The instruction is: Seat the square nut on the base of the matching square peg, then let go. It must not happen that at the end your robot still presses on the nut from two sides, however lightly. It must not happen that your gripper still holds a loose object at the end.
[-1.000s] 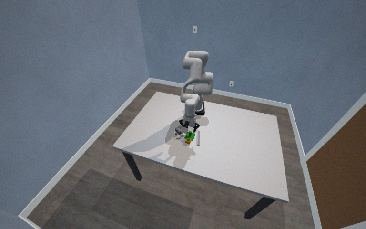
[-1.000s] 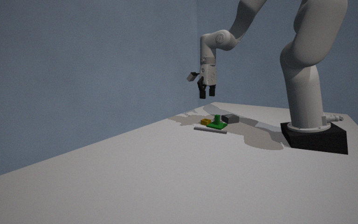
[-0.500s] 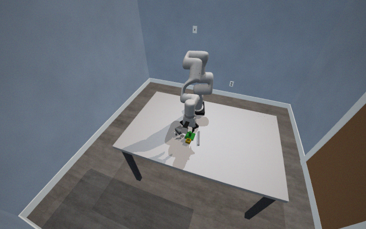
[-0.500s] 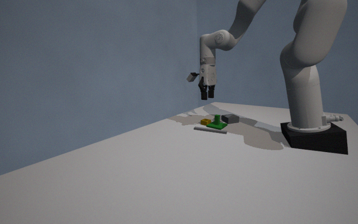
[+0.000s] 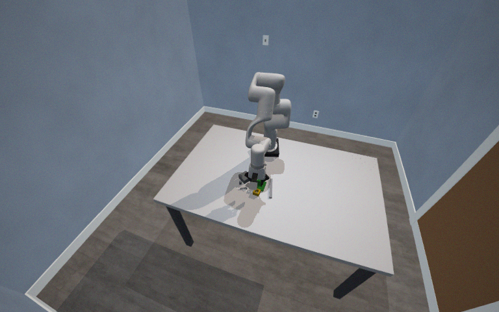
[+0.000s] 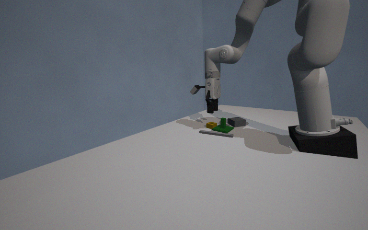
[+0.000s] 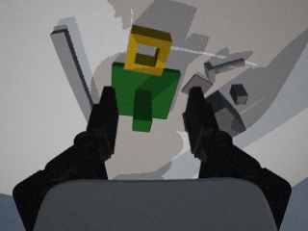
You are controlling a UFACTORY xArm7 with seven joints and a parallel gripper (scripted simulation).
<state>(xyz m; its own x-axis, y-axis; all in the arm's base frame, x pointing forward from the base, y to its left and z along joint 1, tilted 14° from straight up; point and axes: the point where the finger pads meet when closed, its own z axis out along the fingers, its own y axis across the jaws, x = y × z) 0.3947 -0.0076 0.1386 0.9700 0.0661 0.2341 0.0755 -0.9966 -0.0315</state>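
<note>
Now: hand 6 cm past the green base and 8 cm above it. From my hand the other things lie so: bolt: 1 cm behind, 8 cm to the right, 10 cm below; grey block: 9 cm behind, 10 cm to the right, 9 cm below; long grey bar: 6 cm behind, 9 cm to the left, 10 cm below.
</note>
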